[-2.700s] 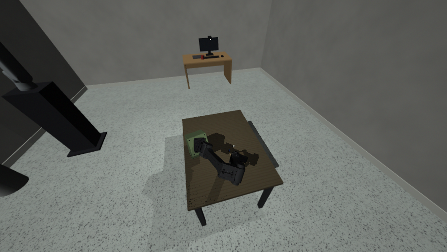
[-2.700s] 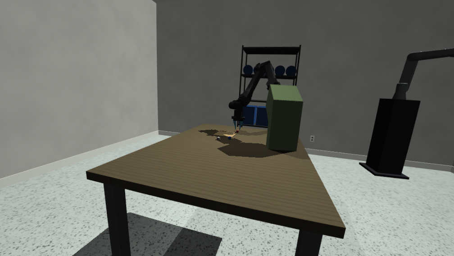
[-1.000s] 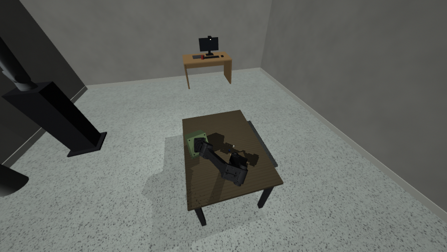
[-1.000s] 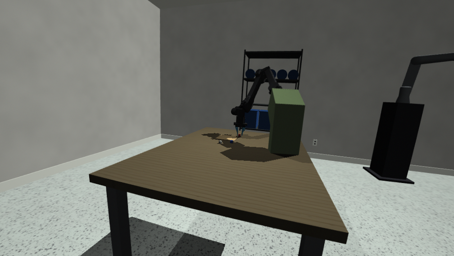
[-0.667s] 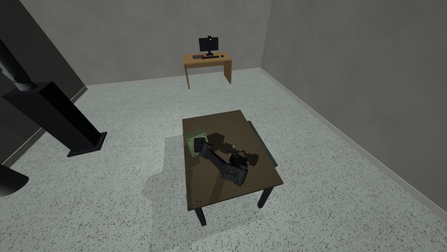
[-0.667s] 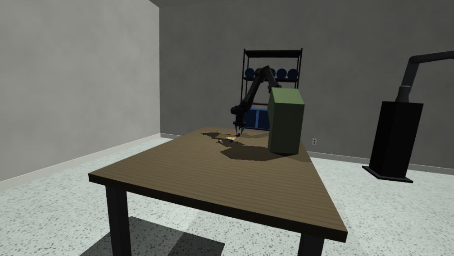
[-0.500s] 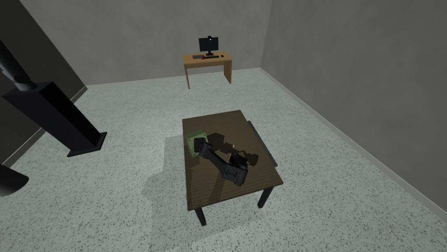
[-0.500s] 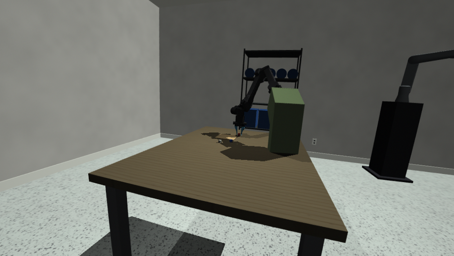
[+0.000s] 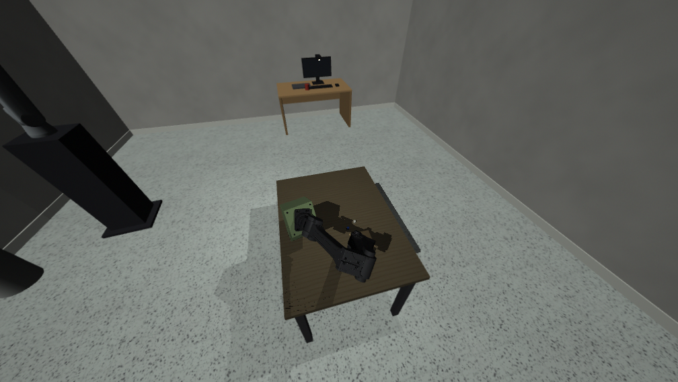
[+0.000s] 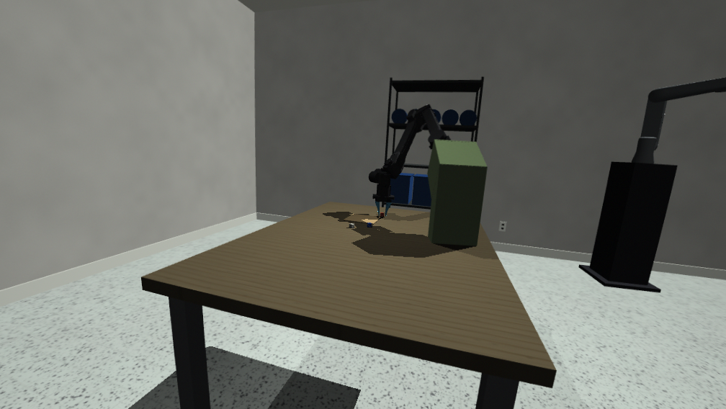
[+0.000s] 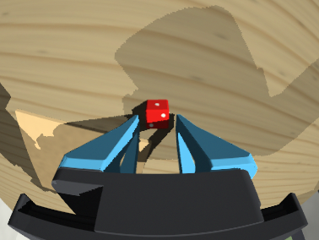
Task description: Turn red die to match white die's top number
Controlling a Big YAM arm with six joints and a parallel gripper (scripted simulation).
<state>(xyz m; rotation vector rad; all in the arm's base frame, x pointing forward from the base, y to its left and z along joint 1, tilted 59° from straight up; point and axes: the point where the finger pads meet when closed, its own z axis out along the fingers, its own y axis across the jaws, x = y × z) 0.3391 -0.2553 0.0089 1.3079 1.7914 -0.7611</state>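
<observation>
The red die lies 10 mm to the right of my hand. Also, from my hand: tan mat: 90 mm to the left, 80 mm ahead, 10 mm below; white die: 250 mm to the left, 90 mm ahead; blue die: 210 mm to the left, 20 mm ahead.
</observation>
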